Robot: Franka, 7 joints.
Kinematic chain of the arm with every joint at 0, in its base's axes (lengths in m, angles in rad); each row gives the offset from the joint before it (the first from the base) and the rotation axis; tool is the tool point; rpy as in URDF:
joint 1: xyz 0 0 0.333 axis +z
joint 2: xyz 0 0 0 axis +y
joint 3: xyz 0 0 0.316 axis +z
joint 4: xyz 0.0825 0 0 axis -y
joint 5: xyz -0.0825 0 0.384 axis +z
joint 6: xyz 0 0 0 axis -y
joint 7: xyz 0.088 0 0 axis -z
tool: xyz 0 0 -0.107 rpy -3.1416 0 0
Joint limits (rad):
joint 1: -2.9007..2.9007
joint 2: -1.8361..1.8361
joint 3: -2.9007..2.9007
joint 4: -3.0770..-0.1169
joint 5: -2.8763..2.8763
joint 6: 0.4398..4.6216
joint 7: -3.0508..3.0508
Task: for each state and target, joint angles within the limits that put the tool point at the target. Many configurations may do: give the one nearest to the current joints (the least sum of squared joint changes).
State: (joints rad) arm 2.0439 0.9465 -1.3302 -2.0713 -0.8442 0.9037 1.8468
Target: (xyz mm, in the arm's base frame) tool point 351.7 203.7 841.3
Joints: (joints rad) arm 1.9602 0.7252 -1.9549 -1.3904 -1.1495 1.0960 1.8468
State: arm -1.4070 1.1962 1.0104 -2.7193 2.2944 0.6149 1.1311
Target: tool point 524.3 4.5 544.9
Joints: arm -1.2166 0.9425 1.5086 -2.1425 2.3525 0.7596 1.1311
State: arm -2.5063 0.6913 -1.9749 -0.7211 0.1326 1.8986 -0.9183
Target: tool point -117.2 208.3 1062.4
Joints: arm -2.5782 0.5264 -2.5757 -0.8239 -0.0060 1.6135 -0.9183
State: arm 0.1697 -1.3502 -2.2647 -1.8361 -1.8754 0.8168 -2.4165
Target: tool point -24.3 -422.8 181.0
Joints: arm 0.4376 -1.2254 -1.7661 -2.3431 -1.6889 0.6821 -2.4165
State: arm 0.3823 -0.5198 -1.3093 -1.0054 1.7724 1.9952 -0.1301
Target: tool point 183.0 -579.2 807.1
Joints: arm 0.7117 -0.6051 -1.5220 -1.3321 1.7598 2.1142 -0.1301
